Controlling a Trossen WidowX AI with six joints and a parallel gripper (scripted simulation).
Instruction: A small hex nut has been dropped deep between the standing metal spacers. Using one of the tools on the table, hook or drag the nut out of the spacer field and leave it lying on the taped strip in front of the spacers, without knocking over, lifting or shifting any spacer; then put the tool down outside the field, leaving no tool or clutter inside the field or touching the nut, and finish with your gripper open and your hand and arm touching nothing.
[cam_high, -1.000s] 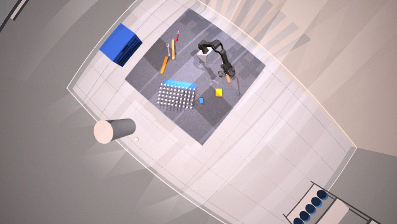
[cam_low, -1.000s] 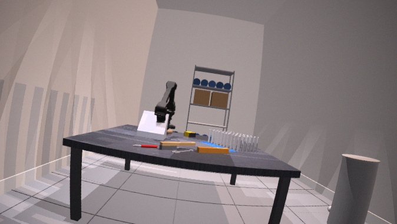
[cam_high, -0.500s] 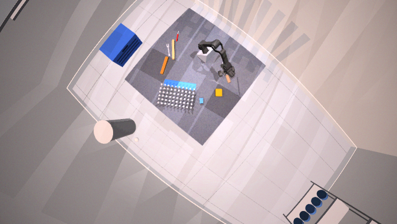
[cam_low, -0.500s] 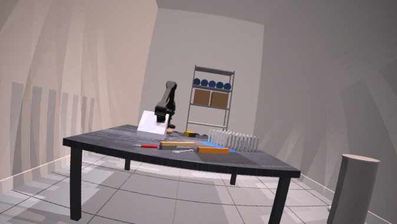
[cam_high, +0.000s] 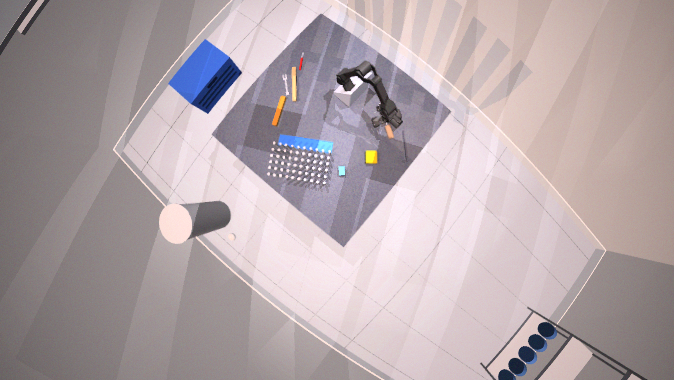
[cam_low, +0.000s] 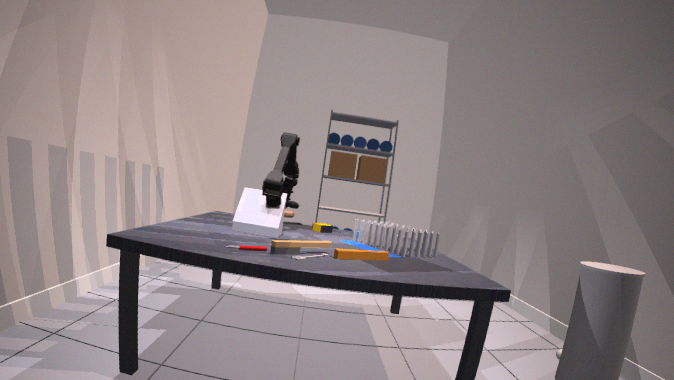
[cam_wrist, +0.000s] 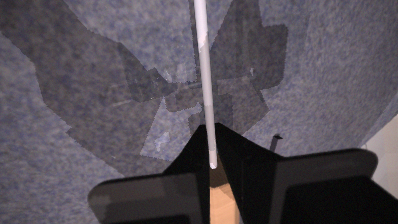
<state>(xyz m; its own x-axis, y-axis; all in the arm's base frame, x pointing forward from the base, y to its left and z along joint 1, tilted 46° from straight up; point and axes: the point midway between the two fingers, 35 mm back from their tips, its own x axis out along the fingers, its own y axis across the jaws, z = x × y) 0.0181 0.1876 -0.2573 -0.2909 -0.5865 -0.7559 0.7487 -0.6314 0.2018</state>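
Right now the hook tool is 2 cm behind my gripper tip and 3 cm to the right of it. The rest, counted from my gripper tip: blue block (45 cm ahead, 5 cm to the right, 5 cm below); then yellow block (25 cm ahead, 6 cm to the left, 5 cm below); then blue taped strip (44 cm ahead, 37 cm to the right, 7 cm below).
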